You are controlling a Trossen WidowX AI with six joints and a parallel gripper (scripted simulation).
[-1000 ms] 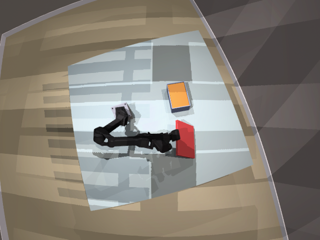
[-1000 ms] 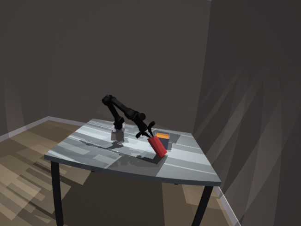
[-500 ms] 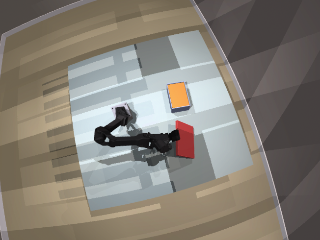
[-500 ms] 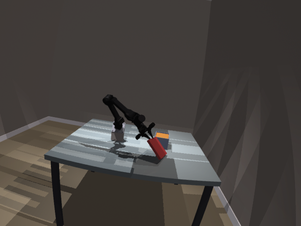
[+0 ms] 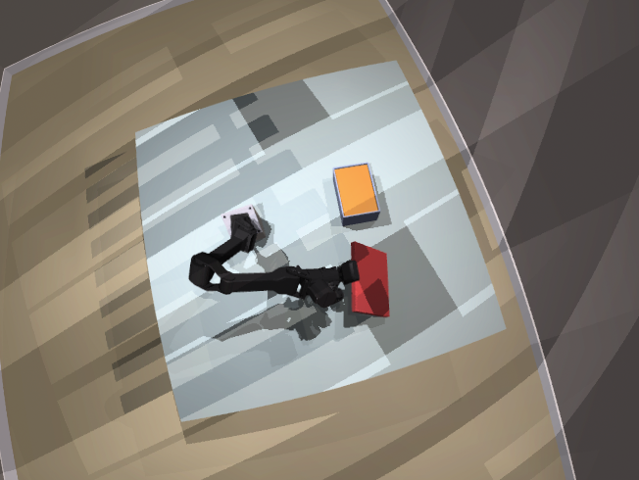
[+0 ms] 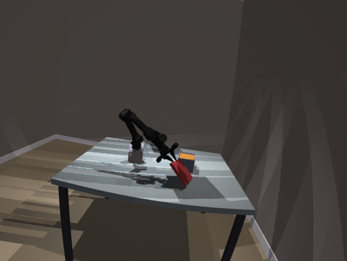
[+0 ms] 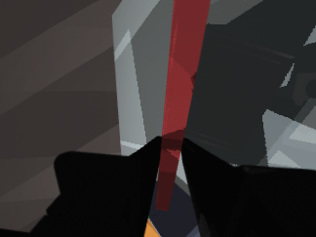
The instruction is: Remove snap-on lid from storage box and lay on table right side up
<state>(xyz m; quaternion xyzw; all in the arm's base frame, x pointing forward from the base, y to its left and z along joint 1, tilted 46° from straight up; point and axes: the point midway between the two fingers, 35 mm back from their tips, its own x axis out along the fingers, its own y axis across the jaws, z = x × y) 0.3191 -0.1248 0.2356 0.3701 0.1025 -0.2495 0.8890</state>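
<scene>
The red lid lies 6 cm ahead of my gripper tip, 2 cm to the right of it and 5 cm below it. Round my gripper tip: dark storage box 7 cm ahead, 31 cm to the left, 8 cm below.
</scene>
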